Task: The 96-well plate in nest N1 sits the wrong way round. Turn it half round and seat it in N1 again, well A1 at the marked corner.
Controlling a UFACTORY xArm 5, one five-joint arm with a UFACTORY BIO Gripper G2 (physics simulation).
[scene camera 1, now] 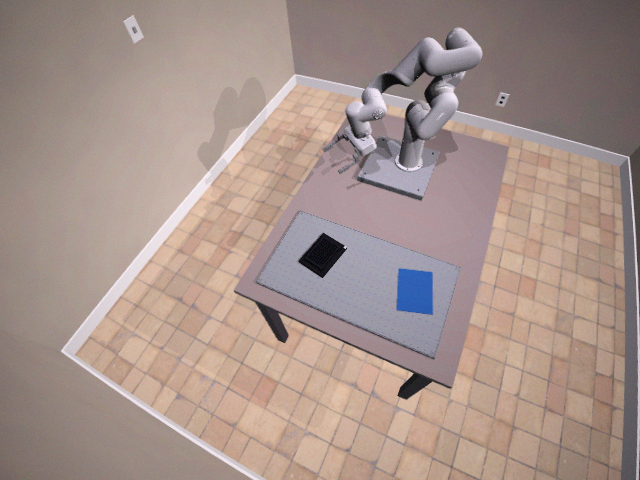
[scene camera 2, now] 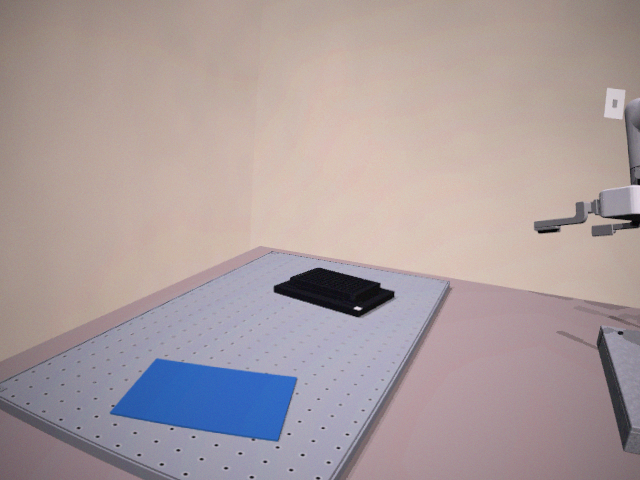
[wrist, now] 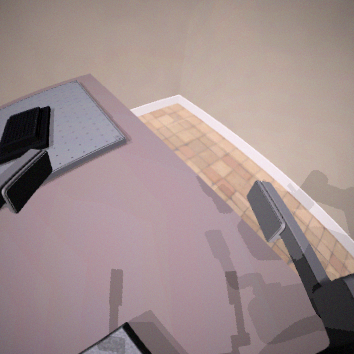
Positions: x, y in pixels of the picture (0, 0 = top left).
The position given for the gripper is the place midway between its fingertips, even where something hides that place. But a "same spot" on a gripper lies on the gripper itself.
The gripper shows in scene camera 1, in scene camera 2 (566, 229) and in the wrist view. The same spot on the gripper: (wrist: 274, 218) is (scene camera 1: 330, 145). One and the same spot on a blue mat: (scene camera 1: 415, 288) is (scene camera 2: 216, 396).
